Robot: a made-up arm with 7 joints.
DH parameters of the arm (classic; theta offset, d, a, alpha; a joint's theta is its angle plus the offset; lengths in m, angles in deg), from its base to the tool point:
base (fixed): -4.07 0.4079 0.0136 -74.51
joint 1: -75.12 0.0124 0.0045 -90
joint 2: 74 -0.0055 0.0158 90
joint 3: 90 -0.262 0.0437 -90
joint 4: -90 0.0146 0.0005 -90
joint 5: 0 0.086 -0.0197 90
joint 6: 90 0.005 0.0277 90
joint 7: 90 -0.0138 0.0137 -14.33
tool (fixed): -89.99 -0.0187 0 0
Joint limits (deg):
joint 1: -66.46..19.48
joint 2: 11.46..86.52
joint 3: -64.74..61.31
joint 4: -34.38..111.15
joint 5: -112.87..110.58
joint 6: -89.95..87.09
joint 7: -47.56..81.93
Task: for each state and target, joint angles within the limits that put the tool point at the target. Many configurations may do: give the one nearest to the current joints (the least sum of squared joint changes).
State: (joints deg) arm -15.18 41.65 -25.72 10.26 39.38 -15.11 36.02
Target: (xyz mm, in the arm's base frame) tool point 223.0 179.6 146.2
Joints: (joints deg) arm -27.80 38.26 -30.75 38.73 27.05 -17.72 28.33
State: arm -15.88 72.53 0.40 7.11 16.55 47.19 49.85
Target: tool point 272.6 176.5 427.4
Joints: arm -63.37 55.24 -12.24 -19.65 22.59 40.19 49.18
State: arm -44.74 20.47 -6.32 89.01 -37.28 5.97 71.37
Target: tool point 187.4 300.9 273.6
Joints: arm -51.15 62.24 -6.08 84.56 -31.53 2.57 69.68
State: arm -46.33 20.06 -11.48 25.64 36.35 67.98 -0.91
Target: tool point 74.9 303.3 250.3
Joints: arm -9.91 51.76 7.83 36.41 36.49 71.08 -1.82
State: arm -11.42 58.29 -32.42 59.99 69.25 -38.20 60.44
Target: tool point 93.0 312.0 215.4
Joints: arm 2.12 65.37 -28.09 46.39 73.32 -34.11 62.65
